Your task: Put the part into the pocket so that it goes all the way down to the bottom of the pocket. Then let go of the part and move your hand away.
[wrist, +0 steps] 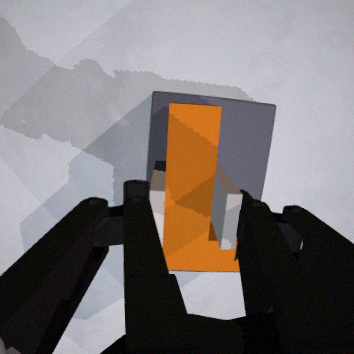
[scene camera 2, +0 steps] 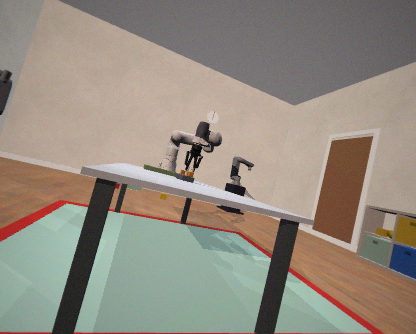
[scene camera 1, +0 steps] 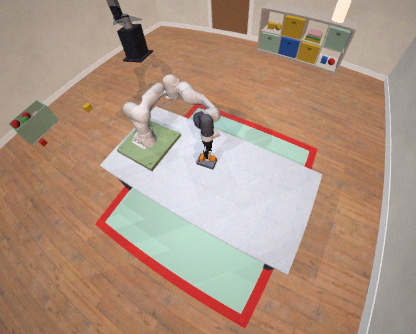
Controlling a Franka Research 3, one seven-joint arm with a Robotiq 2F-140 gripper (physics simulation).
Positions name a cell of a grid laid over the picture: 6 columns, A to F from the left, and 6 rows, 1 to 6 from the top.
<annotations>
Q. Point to a grey pocket block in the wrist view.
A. At E3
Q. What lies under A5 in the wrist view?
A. My gripper.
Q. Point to an orange L-shaped block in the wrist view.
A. D5
</annotations>
